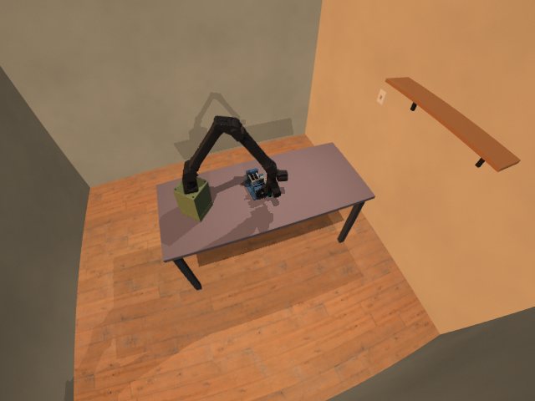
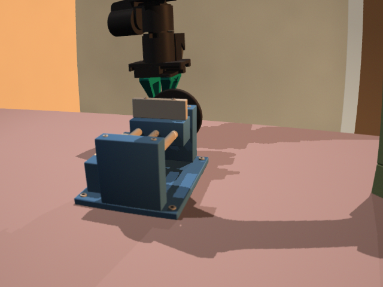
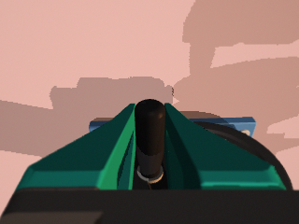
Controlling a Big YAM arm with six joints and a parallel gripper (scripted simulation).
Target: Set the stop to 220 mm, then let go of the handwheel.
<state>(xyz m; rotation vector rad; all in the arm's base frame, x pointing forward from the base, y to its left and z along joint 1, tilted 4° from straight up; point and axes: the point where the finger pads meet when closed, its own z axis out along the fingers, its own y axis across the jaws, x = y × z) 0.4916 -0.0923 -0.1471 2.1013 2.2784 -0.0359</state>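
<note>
Now: the grey stop plate 30 mm behind my hand, 120 mm to the left of it and 20 mm above it. The rest, counted from my hand: black crank handle 10 mm to the left.
</note>
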